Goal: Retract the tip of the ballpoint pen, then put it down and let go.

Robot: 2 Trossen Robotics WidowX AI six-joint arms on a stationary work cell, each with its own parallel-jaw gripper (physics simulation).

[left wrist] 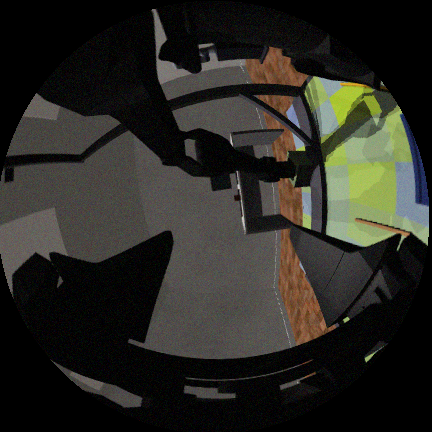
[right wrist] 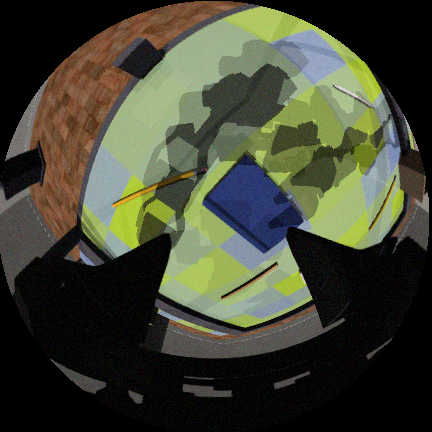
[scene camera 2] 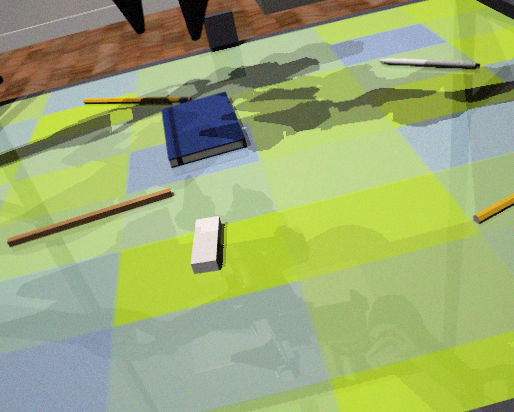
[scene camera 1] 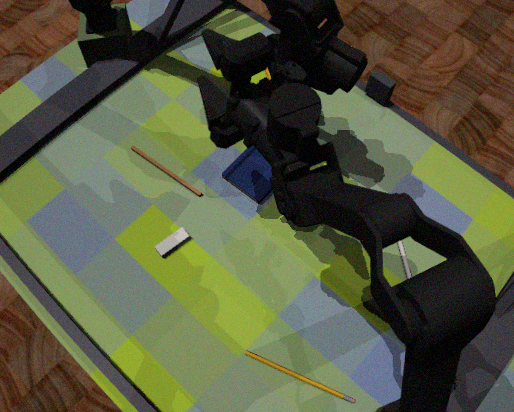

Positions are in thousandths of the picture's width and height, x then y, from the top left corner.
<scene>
My left gripper (scene camera 1: 392,135) is open, with nothing in its grasp. My right gripper (scene camera 1: 546,268) is open and holds nothing. Also in view: a brown stick (scene camera 2: 324,470).
My left gripper shows as well in the left wrist view (left wrist: 541,541). My right gripper is seen too in the right wrist view (right wrist: 534,547).
</scene>
